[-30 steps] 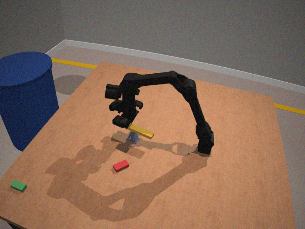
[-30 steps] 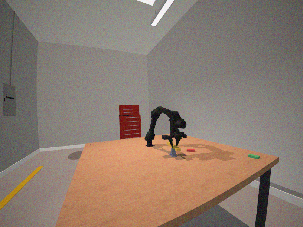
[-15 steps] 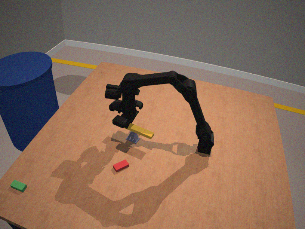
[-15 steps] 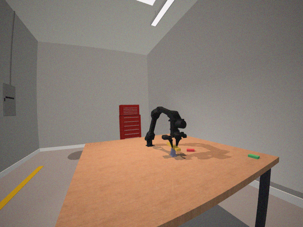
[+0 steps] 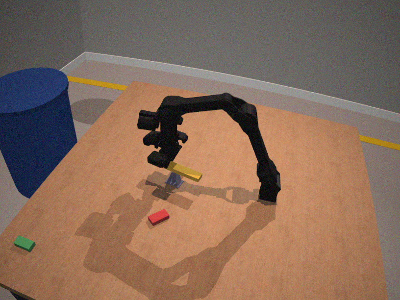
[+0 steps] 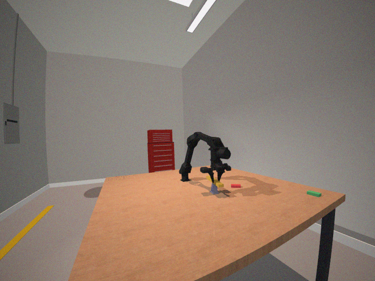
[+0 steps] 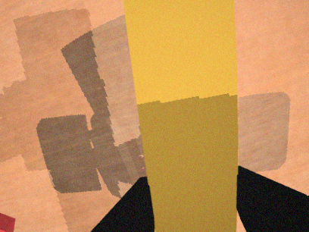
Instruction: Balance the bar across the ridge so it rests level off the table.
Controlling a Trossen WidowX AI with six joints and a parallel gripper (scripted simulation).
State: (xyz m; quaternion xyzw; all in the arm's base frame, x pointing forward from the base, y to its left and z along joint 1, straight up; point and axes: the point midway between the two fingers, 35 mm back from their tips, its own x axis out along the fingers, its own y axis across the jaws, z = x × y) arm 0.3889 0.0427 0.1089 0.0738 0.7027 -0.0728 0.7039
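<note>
Now: the yellow bar 3 cm behind my gripper tip and 1 cm to the left of it. The rest, counted from my gripper tip: green block (35 cm ahead, 46 cm to the left, 7 cm below); then red block (3 cm behind, 19 cm to the left, 7 cm below).
</note>
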